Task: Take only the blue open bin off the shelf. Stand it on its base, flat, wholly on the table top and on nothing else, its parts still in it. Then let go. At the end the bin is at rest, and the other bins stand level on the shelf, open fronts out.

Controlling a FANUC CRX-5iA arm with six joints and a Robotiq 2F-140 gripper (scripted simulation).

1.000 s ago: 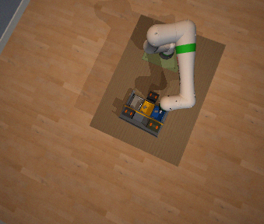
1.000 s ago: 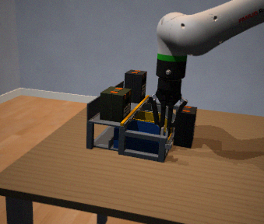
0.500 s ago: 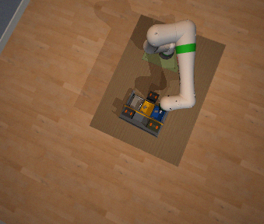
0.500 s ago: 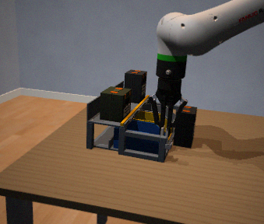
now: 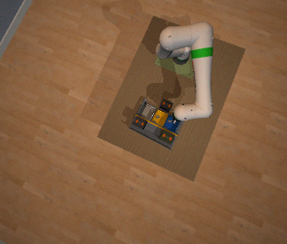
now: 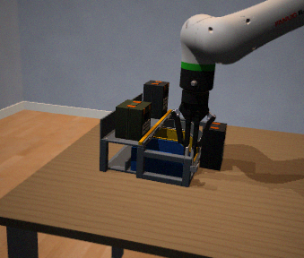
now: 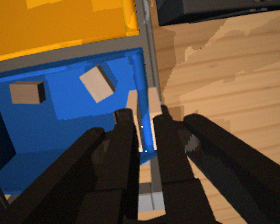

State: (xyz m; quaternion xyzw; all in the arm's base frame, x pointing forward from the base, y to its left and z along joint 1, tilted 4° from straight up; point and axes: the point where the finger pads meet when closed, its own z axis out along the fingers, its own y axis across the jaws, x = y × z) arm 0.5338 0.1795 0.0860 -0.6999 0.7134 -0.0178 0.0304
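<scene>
The blue bin is 80 mm ahead of my hand and 20 mm below it. The rest, counted from my hand: grey bin (230 mm to the right, 70 mm ahead, 20 mm below); yellow bin (110 mm to the right, 80 mm ahead, 20 mm below).
</scene>
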